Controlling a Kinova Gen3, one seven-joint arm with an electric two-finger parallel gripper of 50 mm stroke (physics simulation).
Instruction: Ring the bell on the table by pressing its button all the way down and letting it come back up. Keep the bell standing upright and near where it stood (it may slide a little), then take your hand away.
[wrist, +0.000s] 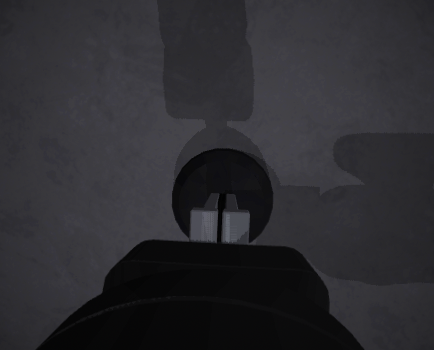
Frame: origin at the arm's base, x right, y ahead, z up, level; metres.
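Seen in the pictures: gripper, between the fingertips: (222, 210).
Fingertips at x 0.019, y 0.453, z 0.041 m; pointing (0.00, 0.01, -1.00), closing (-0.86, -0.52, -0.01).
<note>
A point is followed by its place in that frame.
The bell (212, 167) {x 0.041, y 0.435, z 0.015 m} shows as a dark, round shape at the middle of the wrist view, on the dark grey table. It looks upright, seen from above. My gripper (222, 210) {x 0.019, y 0.453, z 0.041 m} is shut, with nothing between its two light grey fingers. The fingertips are over the middle of the bell and hide its centre, so its button cannot be made out. Whether the fingertips touch the bell cannot be told from this view. The near edge of the bell is hidden behind the fingers and the dark gripper body.
The grey table top (80, 150) {x 0.149, y 0.489, z -0.021 m} surrounds the bell. A broad shadow of the arm and gripper falls from the top edge down to the bell, and another shadow lies at the right. No other objects or obstacles can be made out.
</note>
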